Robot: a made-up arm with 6 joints. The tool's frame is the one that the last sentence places. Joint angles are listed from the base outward.
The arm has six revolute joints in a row. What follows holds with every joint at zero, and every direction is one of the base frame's. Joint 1 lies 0.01 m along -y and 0.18 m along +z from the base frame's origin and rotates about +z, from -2.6 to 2.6 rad. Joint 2 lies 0.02 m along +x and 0.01 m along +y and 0.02 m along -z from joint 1 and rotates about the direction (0.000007, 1, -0.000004), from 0.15 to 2.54 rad. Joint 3 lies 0.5 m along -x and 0.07 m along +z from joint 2 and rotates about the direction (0.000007, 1, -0.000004), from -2.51 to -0.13 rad. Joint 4 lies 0.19 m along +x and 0.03 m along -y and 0.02 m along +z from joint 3 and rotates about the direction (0.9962, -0.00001, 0.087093), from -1.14 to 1.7 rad. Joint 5 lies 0.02 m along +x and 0.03 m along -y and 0.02 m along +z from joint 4 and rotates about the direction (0.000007, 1, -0.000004), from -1.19 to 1.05 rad. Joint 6 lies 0.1 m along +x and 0.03 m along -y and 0.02 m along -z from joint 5 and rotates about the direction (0.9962, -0.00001, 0.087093), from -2.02 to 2.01 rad. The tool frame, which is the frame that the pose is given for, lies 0.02 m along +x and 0.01 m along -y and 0.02 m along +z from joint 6; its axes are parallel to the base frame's.
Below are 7 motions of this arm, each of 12 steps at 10 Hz.
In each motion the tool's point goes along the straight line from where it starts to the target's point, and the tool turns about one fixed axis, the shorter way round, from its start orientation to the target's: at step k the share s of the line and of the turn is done. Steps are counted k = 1, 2, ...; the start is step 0. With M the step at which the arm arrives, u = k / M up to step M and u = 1 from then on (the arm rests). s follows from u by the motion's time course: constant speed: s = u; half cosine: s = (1 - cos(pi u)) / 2; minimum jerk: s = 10 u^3 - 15 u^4 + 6 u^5.
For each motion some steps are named. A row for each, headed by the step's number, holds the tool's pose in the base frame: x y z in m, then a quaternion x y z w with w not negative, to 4 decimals.
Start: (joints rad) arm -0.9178 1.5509 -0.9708 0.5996 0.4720 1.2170
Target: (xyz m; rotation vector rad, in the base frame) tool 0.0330 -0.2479 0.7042 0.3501 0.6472 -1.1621
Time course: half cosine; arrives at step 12
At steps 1, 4, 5, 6, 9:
1: 0.1426 -0.2809 0.4378 0.8233 0.0240 -0.4315 0.3679
4: 0.1167 -0.2731 0.5009 0.7055 0.0990 -0.4902 0.5021
5: 0.1032 -0.2690 0.5336 0.6328 0.1364 -0.5129 0.5638
6: 0.0888 -0.2647 0.5687 0.5471 0.1749 -0.5309 0.6231
9: 0.0493 -0.2528 0.6645 0.2811 0.2673 -0.5454 0.7430

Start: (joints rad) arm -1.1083 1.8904 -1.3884 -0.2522 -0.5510 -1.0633
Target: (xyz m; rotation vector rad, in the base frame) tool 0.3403 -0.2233 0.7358 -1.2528 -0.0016 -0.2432
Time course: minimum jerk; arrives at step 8
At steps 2, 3, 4, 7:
2: 0.2238 -0.5099 0.5792 -0.5464 0.2432 -0.3995 0.6948
3: 0.2461 -0.4550 0.6092 -0.5607 0.1982 -0.3482 0.7246
4: 0.2753 -0.3832 0.6484 -0.5745 0.1378 -0.2782 0.7574
7: 0.3382 -0.2284 0.7330 -0.5849 0.0037 -0.1189 0.8024

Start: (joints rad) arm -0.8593 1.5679 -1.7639 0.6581 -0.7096 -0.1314
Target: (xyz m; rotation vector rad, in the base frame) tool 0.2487 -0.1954 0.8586 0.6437 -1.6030 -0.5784
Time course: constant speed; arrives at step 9
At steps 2, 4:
2: 0.1712 -0.3380 0.7958 0.1190 -0.5358 -0.4033 0.7322
4: 0.1933 -0.2972 0.8138 0.1665 -0.5869 -0.3628 0.7044

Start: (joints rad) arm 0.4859 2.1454 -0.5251 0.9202 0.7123 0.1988
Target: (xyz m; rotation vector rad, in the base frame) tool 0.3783 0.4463 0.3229 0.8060 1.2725 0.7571
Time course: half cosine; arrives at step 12
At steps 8, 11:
8: 0.3433 0.3611 0.3030 0.3442 0.6763 0.2187 0.6134
11: 0.3759 0.4405 0.3215 0.3564 0.5718 0.3276 0.6624

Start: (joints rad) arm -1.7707 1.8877 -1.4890 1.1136 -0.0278 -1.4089
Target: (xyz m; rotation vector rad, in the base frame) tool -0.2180 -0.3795 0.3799 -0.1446 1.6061 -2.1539
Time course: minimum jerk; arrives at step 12
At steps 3, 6, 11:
3: -0.1592 -0.5225 0.4693 0.0440 0.2766 -0.7629 0.5827
6: -0.1852 -0.4592 0.4298 0.0013 0.4242 -0.7936 0.4361
11: -0.2177 -0.3803 0.3804 -0.0518 0.5804 -0.7807 0.2258

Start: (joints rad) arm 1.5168 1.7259 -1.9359 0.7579 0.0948 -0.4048
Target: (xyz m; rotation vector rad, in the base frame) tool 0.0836 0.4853 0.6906 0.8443 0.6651 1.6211
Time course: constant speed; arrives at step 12
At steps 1, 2, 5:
1: 0.0903 0.4808 0.7009 0.1822 0.0871 0.7185 0.6656
2: 0.0897 0.4812 0.6999 0.1991 0.1054 0.7182 0.6584
5: 0.0879 0.4824 0.6971 0.2489 0.1599 0.7143 0.6342

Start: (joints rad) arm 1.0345 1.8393 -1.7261 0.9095 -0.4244 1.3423
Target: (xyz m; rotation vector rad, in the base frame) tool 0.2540 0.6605 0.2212 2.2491 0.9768 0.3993
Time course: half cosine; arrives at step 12
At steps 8, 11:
8: 0.2824 0.5996 0.3102 0.8584 0.3493 0.1836 0.3277
11: 0.2559 0.6564 0.2273 0.8570 0.3706 0.1543 0.3231

